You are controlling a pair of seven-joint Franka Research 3 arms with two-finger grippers.
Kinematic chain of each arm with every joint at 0, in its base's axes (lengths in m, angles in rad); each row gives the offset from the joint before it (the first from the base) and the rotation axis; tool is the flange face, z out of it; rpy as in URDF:
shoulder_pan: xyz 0 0 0.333 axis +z
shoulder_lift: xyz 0 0 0 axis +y
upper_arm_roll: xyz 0 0 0.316 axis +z
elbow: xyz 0.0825 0 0 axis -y
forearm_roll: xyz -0.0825 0 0.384 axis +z
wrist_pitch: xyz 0 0 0 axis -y
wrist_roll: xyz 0.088 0 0 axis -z
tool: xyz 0 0 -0.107 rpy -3.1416 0 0
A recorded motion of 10 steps. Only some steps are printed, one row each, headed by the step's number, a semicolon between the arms.
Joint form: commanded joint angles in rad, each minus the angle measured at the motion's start. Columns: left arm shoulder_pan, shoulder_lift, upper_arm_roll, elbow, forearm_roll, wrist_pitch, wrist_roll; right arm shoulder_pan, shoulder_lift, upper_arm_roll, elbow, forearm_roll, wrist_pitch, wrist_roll.
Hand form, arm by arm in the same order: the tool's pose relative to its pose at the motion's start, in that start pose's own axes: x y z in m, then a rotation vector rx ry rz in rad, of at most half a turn. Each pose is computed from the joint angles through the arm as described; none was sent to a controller.
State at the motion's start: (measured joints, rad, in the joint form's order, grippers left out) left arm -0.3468 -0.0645 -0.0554 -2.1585 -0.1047 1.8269 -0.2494; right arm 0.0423 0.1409 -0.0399 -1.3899 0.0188 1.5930 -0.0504
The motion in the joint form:
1: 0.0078 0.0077 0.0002 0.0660 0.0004 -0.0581 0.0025; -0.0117 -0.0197 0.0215 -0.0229 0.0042 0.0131 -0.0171
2: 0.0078 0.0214 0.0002 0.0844 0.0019 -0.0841 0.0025; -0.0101 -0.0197 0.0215 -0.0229 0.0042 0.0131 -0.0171
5: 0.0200 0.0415 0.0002 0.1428 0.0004 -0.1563 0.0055; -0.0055 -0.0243 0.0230 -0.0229 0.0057 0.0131 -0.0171
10: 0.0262 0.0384 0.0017 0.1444 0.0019 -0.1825 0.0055; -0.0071 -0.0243 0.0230 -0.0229 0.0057 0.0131 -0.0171
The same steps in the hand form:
1: 0.0031 -0.0002 -0.0234 -0.0035 -0.0003 0.0010; -0.0043 -0.0054 -0.0023 0.0076 0.0101 -0.0262
2: 0.0051 0.0005 -0.0236 0.0023 -0.0208 0.0020; -0.0042 -0.0063 -0.0023 0.0077 0.0101 -0.0278
5: 0.0085 -0.0029 -0.0367 0.0039 -0.0545 -0.0025; -0.0053 -0.0101 -0.0051 0.0097 0.0147 -0.0339
10: 0.0061 -0.0074 -0.0371 0.0082 -0.0749 -0.0091; -0.0054 -0.0091 -0.0051 0.0096 0.0147 -0.0323

